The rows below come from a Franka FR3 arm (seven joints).
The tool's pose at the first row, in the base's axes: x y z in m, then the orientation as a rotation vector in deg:
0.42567, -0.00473, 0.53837, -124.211, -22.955, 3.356
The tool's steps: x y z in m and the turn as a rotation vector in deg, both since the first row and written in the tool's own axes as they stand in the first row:
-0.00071, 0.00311, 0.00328, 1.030, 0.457, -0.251
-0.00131, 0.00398, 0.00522, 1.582, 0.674, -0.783
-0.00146, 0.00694, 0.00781, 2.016, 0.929, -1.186
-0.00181, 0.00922, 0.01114, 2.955, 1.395, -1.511
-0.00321, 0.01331, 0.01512, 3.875, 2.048, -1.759
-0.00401, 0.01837, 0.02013, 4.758, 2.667, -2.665
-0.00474, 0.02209, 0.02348, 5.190, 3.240, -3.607
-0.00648, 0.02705, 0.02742, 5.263, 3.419, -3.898
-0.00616, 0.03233, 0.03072, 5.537, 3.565, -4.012
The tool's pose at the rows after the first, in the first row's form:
0.42520, -0.00406, 0.53387, -123.120, -22.853, 2.916
0.42450, -0.00319, 0.53196, -122.451, -23.241, 2.491
0.42465, -0.00280, 0.52805, -121.923, -23.480, 2.075
0.42429, -0.00153, 0.52422, -120.902, -23.457, 1.575
0.42329, -0.00105, 0.51845, -119.905, -23.248, 0.916
0.42293, -0.00010, 0.51136, -118.796, -23.758, -0.069
0.42258, 0.00029, 0.50632, -118.118, -24.379, -1.109
0.42150, 0.00017, 0.49985, -117.966, -24.576, -1.443
0.42257, 0.00000, 0.49371, -117.660, -24.581, -1.606

